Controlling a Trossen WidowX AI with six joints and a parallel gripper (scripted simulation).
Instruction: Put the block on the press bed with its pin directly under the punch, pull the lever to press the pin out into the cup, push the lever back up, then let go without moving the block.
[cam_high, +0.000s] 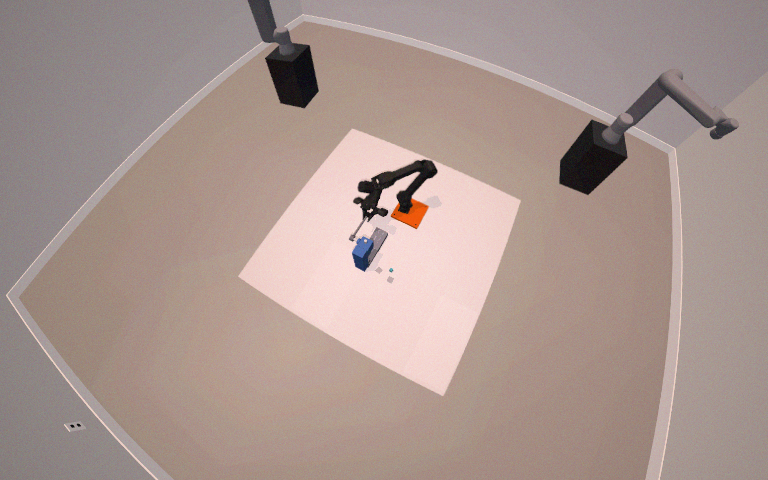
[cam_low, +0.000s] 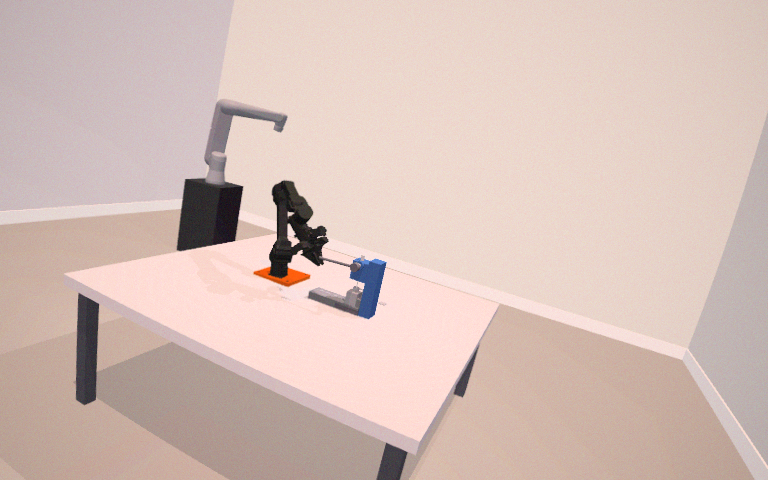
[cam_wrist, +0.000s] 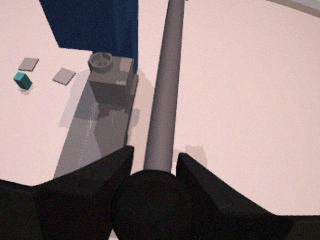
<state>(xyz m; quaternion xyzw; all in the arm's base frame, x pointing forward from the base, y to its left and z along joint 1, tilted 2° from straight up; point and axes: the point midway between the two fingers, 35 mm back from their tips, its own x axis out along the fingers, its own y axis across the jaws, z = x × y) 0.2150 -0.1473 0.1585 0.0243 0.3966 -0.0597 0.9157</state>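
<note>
My gripper tip is now 5 cm short of the lever and 3 cm below it. The rest, counted from my gripper tip: pale pin (13 cm ahead, 6 cm to the left, 14 cm below).
</note>
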